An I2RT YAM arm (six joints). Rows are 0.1 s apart.
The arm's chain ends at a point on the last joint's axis. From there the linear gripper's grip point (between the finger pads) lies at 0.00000 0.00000 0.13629 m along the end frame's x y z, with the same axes.
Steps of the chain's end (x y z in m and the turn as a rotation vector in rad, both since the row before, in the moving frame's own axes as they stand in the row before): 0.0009 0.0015 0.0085 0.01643 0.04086 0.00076; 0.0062 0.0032 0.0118 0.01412 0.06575 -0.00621; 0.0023 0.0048 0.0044 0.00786 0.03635 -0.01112; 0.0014 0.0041 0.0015 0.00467 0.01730 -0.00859; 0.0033 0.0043 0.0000 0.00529 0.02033 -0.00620; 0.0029 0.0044 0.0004 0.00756 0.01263 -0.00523; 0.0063 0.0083 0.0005 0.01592 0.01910 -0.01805
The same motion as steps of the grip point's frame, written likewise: 0.0065 -0.0007 0.0084 0.01643 0.04086 0.00076; 0.0151 0.0012 0.0115 0.01412 0.06575 -0.00621; 0.0072 0.0037 0.0043 0.00786 0.03635 -0.01112; 0.0038 0.0035 0.0015 0.00467 0.01730 -0.00859; 0.0061 0.0036 0.0000 0.00529 0.02033 -0.00620; 0.0046 0.0034 0.0004 0.00756 0.01263 -0.00523; 0.0089 0.0061 0.0005 0.01592 0.01910 -0.01805
